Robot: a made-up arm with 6 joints.
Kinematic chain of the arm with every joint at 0, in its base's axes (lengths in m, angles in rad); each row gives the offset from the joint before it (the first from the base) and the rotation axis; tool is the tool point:
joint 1: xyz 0 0 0.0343 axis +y
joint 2: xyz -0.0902 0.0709 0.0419 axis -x
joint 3: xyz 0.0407 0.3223 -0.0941 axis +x
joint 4: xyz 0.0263 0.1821 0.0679 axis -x
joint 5: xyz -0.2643 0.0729 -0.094 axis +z
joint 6: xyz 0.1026 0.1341 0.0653 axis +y
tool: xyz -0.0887 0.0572 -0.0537
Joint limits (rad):
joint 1: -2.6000..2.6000
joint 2: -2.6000..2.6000
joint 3: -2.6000..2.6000
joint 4: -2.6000..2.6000
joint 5: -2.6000..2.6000
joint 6: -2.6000..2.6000
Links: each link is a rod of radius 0.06 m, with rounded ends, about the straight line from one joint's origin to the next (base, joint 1, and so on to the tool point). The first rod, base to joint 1, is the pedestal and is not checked.
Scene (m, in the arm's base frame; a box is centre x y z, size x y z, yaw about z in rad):
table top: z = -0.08
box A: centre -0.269 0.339 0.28 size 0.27 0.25 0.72 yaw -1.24
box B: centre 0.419 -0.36 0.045 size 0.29 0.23 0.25 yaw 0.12
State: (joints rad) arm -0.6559 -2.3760 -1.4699 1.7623 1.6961 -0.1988
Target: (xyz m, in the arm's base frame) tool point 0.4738 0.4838 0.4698
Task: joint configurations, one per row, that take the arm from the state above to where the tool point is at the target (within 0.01 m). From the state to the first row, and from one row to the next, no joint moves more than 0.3 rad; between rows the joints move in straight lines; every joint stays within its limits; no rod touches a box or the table.
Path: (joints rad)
1: -0.5010 -2.3579 -1.1970 1.6034 1.5374 -0.2599
2: -0.3461 -2.3399 -0.9241 1.4446 1.3787 -0.3209
3: -0.1911 -2.3218 -0.6512 1.2857 1.2201 -0.3820
4: -0.0362 -2.3037 -0.3782 1.1268 1.0614 -0.4430
5: 0.1187 -2.2856 -0.1053 0.9679 0.9027 -0.5041
6: 0.2736 -2.2676 0.1676 0.8091 0.7440 -0.5652
7: 0.5158 -2.1438 -0.0306 0.7482 0.7677 -0.5752
8: 0.7579 -2.0199 -0.2289 0.6873 0.7913 -0.5853
9: 1.0000 -1.8961 -0.4271 0.6265 0.8149 -0.5953
10: 1.2422 -1.7723 -0.6253 0.5656 0.8385 -0.6054
11: 1.4843 -1.6485 -0.8235 0.5047 0.8622 -0.6155

